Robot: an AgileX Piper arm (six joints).
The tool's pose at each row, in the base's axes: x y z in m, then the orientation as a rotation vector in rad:
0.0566 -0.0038 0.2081 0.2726 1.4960 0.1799
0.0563 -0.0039 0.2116 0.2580 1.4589 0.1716
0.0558 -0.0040 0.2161 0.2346 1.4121 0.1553
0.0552 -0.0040 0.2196 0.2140 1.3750 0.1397
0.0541 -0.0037 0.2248 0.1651 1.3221 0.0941
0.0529 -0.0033 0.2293 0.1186 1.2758 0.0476
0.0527 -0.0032 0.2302 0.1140 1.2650 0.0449
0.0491 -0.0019 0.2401 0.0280 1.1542 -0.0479
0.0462 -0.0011 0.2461 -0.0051 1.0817 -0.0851
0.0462 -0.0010 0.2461 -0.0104 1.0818 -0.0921
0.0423 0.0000 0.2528 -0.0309 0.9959 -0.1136
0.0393 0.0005 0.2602 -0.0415 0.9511 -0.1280
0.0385 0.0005 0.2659 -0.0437 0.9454 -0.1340
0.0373 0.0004 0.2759 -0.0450 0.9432 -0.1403
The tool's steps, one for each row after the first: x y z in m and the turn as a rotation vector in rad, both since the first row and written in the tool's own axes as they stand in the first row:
-0.0034 0.0009 -0.0001 -0.0097 -0.0376 -0.0119
-0.0078 0.0021 -0.0004 -0.0216 -0.0857 -0.0340
-0.0112 0.0031 -0.0008 -0.0309 -0.1241 -0.0547
-0.0161 0.0048 -0.0016 -0.0427 -0.1813 -0.1128
-0.0204 0.0064 -0.0026 -0.0513 -0.2315 -0.1710
-0.0212 0.0067 -0.0028 -0.0542 -0.2423 -0.1752
-0.0306 0.0107 -0.0059 -0.0687 -0.3587 -0.2883
-0.0363 0.0130 -0.0085 -0.0771 -0.4325 -0.3323
-0.0363 0.0131 -0.0085 -0.0762 -0.4328 -0.3407
-0.0427 0.0158 -0.0121 -0.0878 -0.5190 -0.3654
-0.0498 0.0183 -0.0148 -0.0915 -0.5642 -0.3805
-0.0553 0.0199 -0.0153 -0.0898 -0.5703 -0.3860
-0.0650 0.0226 -0.0159 -0.0868 -0.5730 -0.3912

